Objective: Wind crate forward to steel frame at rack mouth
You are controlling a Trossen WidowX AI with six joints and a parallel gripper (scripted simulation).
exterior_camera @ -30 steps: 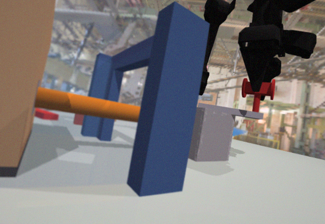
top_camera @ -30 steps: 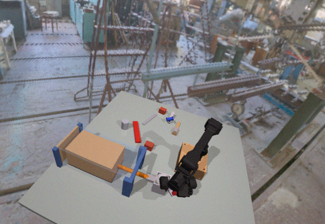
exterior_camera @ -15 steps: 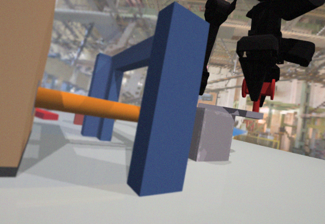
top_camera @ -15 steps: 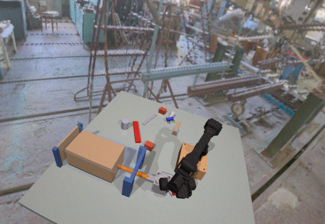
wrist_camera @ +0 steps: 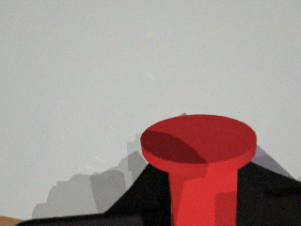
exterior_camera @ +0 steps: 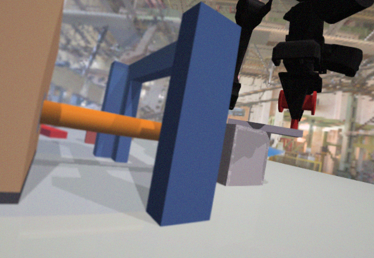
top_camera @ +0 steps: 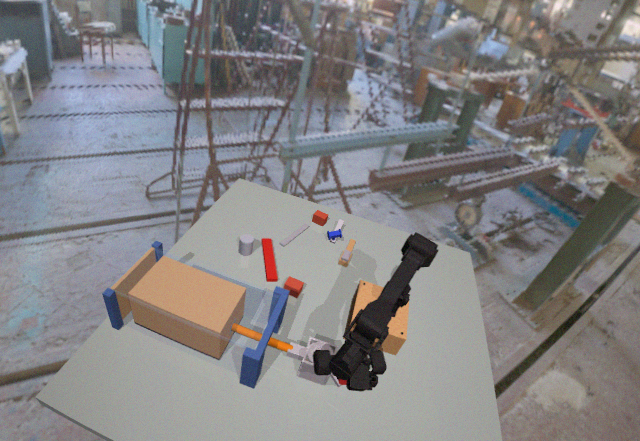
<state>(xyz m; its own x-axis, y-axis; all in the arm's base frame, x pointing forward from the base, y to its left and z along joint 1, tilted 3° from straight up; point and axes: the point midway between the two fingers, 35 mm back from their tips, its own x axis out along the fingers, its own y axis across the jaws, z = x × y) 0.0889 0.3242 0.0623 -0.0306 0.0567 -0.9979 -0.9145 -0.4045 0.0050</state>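
The winch handle with red knob lies 30 mm ahead of my gripper tip, 30 mm to the right of it and 10 mm below it. From my gripper tip the other things lie so: grey winch 60 mm ahead, 80 mm to the right, 80 mm below; then blue steel frame 240 mm ahead, 60 mm to the right, 10 mm below; then red bar 400 mm ahead, 440 mm to the right, 110 mm below.
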